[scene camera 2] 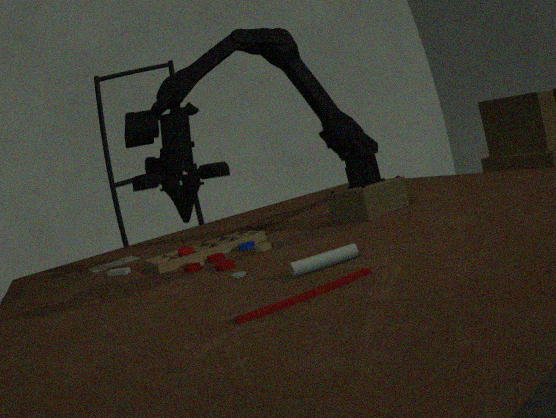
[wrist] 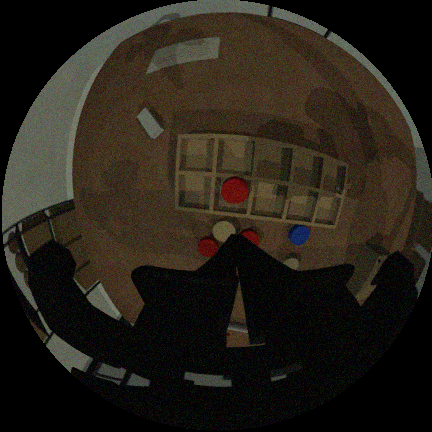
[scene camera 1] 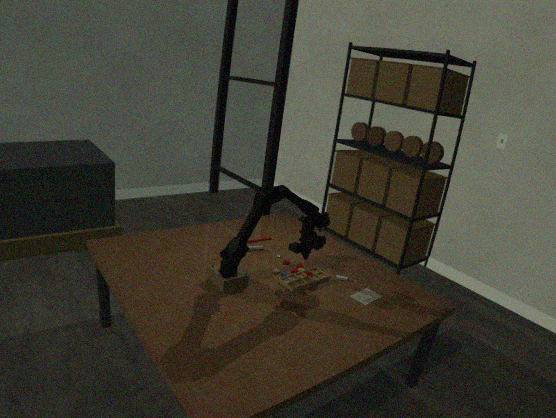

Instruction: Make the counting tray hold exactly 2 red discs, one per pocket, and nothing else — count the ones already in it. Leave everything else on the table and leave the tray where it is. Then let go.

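The wooden counting tray (scene camera 1: 312, 283) (wrist: 177, 190) has two rows of pockets. One red disc (scene camera 1: 308, 273) (scene camera 2: 185, 251) (wrist: 235, 190) is at the second pocket from the left of the near row in the wrist view; the other pockets that show hold no disc. Outside the tray lie three red discs; two show in the wrist view, one red disc (wrist: 208, 247) and another red disc (wrist: 249, 237) partly behind the fingertips. My gripper (scene camera 1: 306, 256) (scene camera 2: 186, 220) (wrist: 234, 238) is shut with nothing between its fingers. It hangs above the discs beside the tray's near side.
A blue disc (scene camera 1: 284, 275) (scene camera 2: 246, 246) (wrist: 299, 235) and cream discs (wrist: 224, 231) (wrist: 291, 262) lie beside the tray. A white block (scene camera 2: 118, 271) (wrist: 150, 123), a paper sheet (scene camera 1: 366, 296) (wrist: 187, 52), a white cylinder (scene camera 2: 324, 260) and a red stick (scene camera 2: 302, 296) lie on the table.
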